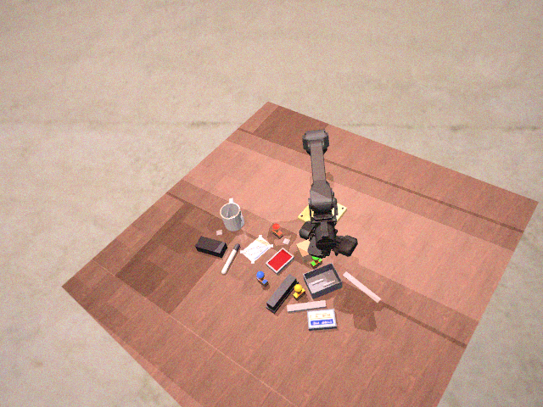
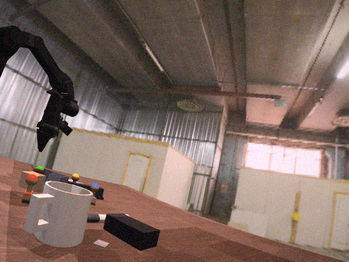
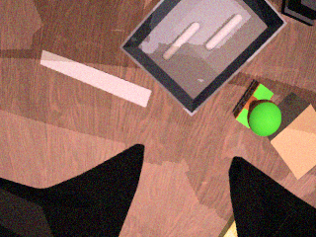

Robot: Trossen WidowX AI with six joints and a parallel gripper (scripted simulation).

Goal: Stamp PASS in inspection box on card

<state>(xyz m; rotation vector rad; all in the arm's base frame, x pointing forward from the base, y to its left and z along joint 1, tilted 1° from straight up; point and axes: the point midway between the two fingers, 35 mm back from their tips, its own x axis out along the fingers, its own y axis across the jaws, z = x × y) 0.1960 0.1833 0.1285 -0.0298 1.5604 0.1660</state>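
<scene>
Right now my gripper tip is 2 cm short of the green-knobbed stamp, 5 cm to the left of it and 9 cm above it. The rest, counted from my gripper tip: grey tray: 7 cm ahead, 1 cm to the left, 10 cm below; yellow-knobbed stamp: 15 cm ahead, 3 cm to the right, 9 cm below; tan cube: 11 cm to the right, 9 cm below.
</scene>
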